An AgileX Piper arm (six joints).
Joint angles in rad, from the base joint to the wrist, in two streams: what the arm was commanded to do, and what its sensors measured. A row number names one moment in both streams.
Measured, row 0: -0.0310, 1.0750, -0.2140, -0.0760, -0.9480, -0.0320
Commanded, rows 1 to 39: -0.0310, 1.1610, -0.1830, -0.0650, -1.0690, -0.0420; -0.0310, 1.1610, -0.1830, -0.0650, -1.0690, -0.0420; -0.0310, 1.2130, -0.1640, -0.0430, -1.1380, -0.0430; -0.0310, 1.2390, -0.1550, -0.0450, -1.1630, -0.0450; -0.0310, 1.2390, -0.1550, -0.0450, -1.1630, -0.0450; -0.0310, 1.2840, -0.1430, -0.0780, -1.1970, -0.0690; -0.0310, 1.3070, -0.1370, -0.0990, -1.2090, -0.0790; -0.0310, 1.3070, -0.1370, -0.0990, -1.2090, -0.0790; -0.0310, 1.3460, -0.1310, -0.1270, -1.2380, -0.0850; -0.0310, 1.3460, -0.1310, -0.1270, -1.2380, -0.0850; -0.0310, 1.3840, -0.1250, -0.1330, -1.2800, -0.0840; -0.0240, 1.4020, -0.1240, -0.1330, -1.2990, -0.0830; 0.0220, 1.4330, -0.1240, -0.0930, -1.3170, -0.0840; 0.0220, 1.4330, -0.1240, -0.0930, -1.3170, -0.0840; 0.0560, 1.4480, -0.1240, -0.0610, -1.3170, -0.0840; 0.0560, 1.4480, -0.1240, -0.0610, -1.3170, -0.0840; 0.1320, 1.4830, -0.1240, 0.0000, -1.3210, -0.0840; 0.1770, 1.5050, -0.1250, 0.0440, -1.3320, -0.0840; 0.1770, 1.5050, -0.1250, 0.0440, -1.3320, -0.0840; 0.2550, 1.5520, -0.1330, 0.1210, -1.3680, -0.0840; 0.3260, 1.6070, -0.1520, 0.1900, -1.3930, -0.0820; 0.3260, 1.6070, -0.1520, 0.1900, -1.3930, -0.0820; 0.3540, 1.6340, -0.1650, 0.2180, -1.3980, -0.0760; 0.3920, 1.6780, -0.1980, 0.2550, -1.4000, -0.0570; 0.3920, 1.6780, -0.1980, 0.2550, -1.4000, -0.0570; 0.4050, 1.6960, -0.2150, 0.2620, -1.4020, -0.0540; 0.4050, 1.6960, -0.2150, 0.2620, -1.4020, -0.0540; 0.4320, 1.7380, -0.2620, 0.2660, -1.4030, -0.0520; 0.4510, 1.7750, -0.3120, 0.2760, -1.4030, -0.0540; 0.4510, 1.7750, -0.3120, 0.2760, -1.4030, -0.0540; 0.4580, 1.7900, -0.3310, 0.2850, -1.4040, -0.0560; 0.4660, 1.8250, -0.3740, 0.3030, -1.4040, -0.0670; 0.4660, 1.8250, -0.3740, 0.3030, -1.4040, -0.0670; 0.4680, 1.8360, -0.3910, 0.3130, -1.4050, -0.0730; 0.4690, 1.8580, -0.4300, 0.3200, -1.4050, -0.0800; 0.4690, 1.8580, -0.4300, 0.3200, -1.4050, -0.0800; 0.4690, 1.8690, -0.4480, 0.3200, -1.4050, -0.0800; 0.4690, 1.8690, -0.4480, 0.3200, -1.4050, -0.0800; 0.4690, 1.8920, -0.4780, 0.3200, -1.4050, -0.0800
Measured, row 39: 0.4680, 1.8720, -0.4360, 0.3180, -1.2070, -0.0720
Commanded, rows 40 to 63: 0.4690, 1.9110, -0.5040, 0.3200, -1.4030, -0.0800; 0.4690, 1.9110, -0.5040, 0.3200, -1.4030, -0.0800; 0.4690, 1.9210, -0.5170, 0.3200, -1.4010, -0.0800; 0.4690, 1.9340, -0.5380, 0.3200, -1.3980, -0.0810; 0.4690, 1.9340, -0.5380, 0.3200, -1.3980, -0.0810; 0.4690, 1.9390, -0.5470, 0.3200, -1.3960, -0.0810; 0.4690, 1.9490, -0.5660, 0.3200, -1.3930, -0.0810; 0.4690, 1.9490, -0.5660, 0.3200, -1.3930, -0.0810; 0.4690, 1.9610, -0.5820, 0.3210, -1.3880, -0.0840; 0.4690, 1.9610, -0.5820, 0.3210, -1.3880, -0.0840; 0.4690, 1.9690, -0.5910, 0.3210, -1.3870, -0.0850; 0.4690, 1.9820, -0.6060, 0.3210, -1.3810, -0.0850; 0.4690, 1.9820, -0.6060, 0.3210, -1.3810, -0.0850; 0.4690, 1.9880, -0.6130, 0.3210, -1.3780, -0.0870; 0.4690, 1.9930, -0.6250, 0.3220, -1.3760, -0.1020; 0.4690, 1.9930, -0.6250, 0.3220, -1.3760, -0.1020; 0.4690, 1.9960, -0.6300, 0.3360, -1.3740, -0.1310; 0.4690, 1.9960, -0.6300, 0.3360, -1.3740, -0.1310; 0.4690, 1.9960, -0.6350, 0.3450, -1.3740, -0.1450; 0.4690, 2.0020, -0.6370, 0.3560, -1.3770, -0.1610; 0.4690, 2.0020, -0.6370, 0.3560, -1.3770, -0.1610; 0.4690, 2.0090, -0.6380, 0.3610, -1.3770, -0.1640; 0.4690, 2.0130, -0.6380, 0.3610, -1.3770, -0.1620; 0.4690, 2.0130, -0.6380, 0.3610, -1.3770, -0.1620
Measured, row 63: 0.4680, 2.0040, -0.6260, 0.3540, -1.2080, -0.1450
